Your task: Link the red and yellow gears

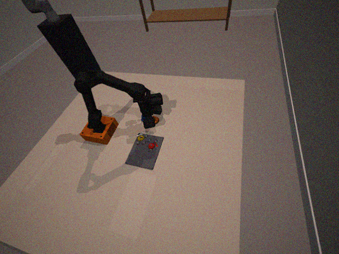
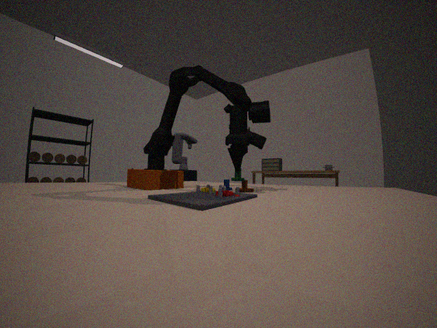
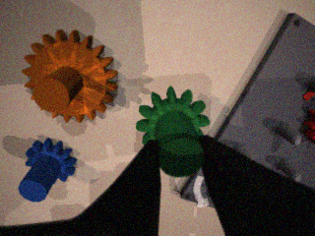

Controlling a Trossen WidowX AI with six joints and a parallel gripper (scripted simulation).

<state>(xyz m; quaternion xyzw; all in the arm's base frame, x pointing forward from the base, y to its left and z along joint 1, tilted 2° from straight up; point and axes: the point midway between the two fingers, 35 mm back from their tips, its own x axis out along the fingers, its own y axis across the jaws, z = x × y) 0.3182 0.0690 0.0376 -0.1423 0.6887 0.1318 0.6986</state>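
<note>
The red gear is 2 cm ahead of my gripper tip, 13 cm to the right of it and 5 cm below it. Also, from my gripper tip: orange gear: 1 cm behind, 7 cm to the left, 5 cm below; yellow gear: 6 cm behind, 8 cm to the right, 5 cm below; green gear: 1 cm below.
</note>
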